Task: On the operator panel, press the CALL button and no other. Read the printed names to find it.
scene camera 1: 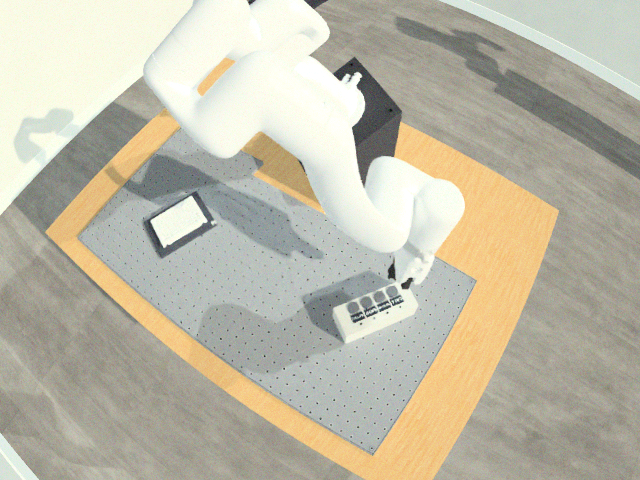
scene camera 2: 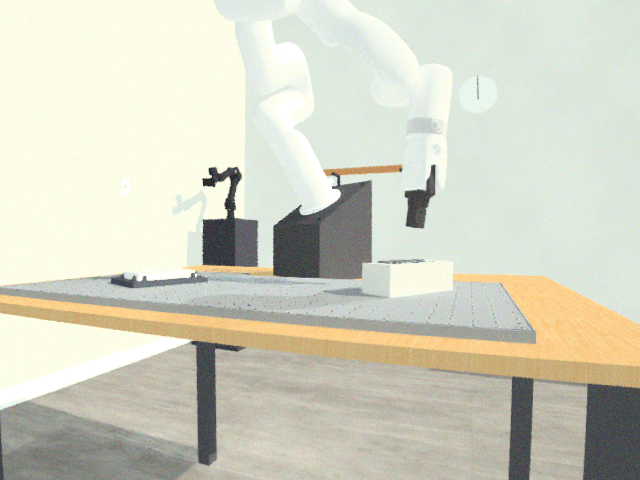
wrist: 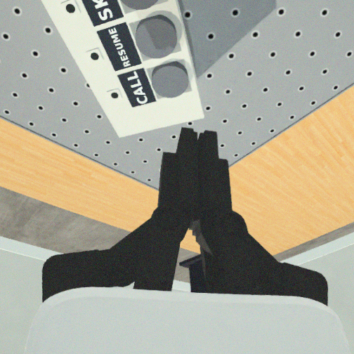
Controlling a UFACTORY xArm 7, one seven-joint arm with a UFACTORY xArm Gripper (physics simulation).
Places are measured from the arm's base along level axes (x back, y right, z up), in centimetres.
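Pixels of known places: gripper, fingertip midpoint: (scene camera 1: 395, 274) (scene camera 2: 414, 227); arm's base at its link origin: (scene camera 1: 340, 108) (scene camera 2: 320, 203).
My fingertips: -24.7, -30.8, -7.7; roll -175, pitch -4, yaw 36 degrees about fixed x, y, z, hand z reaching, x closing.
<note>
For each thing: its top centre in the pictures, then the offset to it from my fingertips, as dx, dy, dz. "pt": a spot on its surface instead. Level surfaces: height alone.
- operator panel at its top centre: (scene camera 2: 409, 260) (scene camera 1: 376, 306) -5.4, +0.0, -6.1
- CALL button at its top centre: (scene camera 1: 392, 290) -0.6, -0.7, -6.1
- RESUME button at its top centre: (scene camera 1: 379, 296) -3.2, +0.8, -6.1
- grey perforated board at its surface level: dz -11.6
- wooden table at its surface level: dz -12.9
- dark tray at a spot on its surface: (scene camera 2: 135, 283) (scene camera 1: 162, 256) pt -23.7, +47.8, -10.7
- white block at its top centre: (scene camera 2: 159, 270) (scene camera 1: 177, 219) -14.5, +51.1, -9.0
The operator panel (scene camera 1: 379, 326) (scene camera 2: 421, 279) (wrist: 161, 117) is a cream box with a row of round grey buttons and dark name labels. The CALL button (scene camera 1: 392, 290) (wrist: 170, 79) is at one end of the row, beside its printed CALL label (wrist: 136, 88). The RESUME button (scene camera 1: 379, 296) (wrist: 156, 37) is its neighbour. My gripper (scene camera 1: 405, 283) (scene camera 2: 415, 226) (wrist: 192, 147) is shut and empty, pointing down. In scene camera 2 it hangs above the panel, apart from it. In the wrist view its tips appear just off the panel's CALL end.
The panel stands on a grey perforated board (scene camera 1: 289, 330) (scene camera 2: 310, 310) (wrist: 40, 65) on a wooden table (scene camera 1: 506, 217) (scene camera 2: 584, 320). A dark tray (scene camera 1: 162, 253) (scene camera 2: 135, 283) with a white block (scene camera 1: 179, 222) (scene camera 2: 160, 274) lies at the board's other end. The arm's dark pedestal (scene camera 1: 379, 129) (scene camera 2: 343, 232) stands behind.
</note>
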